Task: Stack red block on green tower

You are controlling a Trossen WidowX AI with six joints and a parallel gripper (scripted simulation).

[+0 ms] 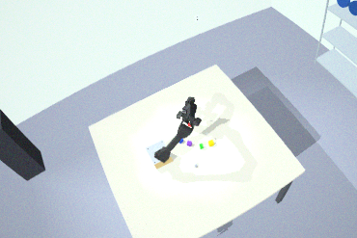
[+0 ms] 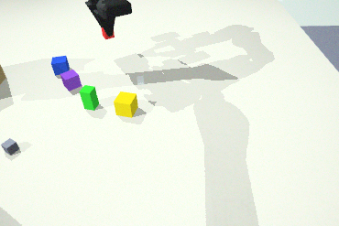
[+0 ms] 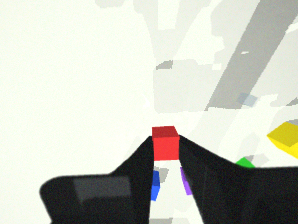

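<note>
Now: the yellow block 5 cm ahead of my gripper tip, 20 cm to the right of it and 6 cm below it. From my gripper tip the other things lie so: purple block: 8 cm behind, 10 cm to the right, 6 cm below; then blue block: 12 cm behind, 4 cm to the right, 6 cm below; then red block: right at my gripper tip.
</note>
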